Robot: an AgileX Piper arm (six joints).
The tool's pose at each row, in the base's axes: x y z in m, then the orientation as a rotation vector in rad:
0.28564 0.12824 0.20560 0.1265 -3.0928 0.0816
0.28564 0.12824 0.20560 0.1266 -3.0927 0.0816
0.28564 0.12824 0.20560 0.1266 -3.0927 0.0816
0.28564 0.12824 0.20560 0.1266 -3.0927 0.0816
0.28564 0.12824 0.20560 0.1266 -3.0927 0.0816
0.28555 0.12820 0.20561 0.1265 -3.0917 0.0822
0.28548 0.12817 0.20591 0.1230 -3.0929 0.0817
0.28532 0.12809 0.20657 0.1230 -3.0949 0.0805
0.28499 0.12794 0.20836 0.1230 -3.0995 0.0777
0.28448 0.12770 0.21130 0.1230 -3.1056 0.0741
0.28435 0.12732 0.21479 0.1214 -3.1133 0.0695
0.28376 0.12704 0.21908 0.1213 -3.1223 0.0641
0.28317 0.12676 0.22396 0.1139 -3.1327 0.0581
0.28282 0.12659 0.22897 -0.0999 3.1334 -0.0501
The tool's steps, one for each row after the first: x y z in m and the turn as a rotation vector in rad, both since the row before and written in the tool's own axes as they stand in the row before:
0.00000 0.00000 0.00000 0.0000 0.0001 -0.0001
0.00000 0.00000 0.00000 0.0000 0.0000 0.0000
0.00000 0.00000 0.00000 0.0000 0.0000 0.0000
0.00000 0.00000 0.00000 0.0000 0.0000 0.0000
0.00009 -0.00003 0.00000 0.0004 0.0010 0.0000
0.00009 -0.00004 -0.00029 -0.0004 -0.0010 0.0023
0.00020 -0.00010 -0.00065 -0.0007 -0.0020 0.0001
0.00042 -0.00021 -0.00176 -0.0017 -0.0046 0.0002
0.00065 -0.00034 -0.00290 -0.0022 -0.0061 0.0003
0.00028 -0.00053 -0.00346 -0.0028 -0.0076 0.0014
0.00072 -0.00042 -0.00426 -0.0032 -0.0090 0.0004
0.00070 -0.00043 -0.00485 -0.0036 -0.0100 0.0051
0.00040 -0.00033 -0.00500 -0.0047 -0.0125 0.0092

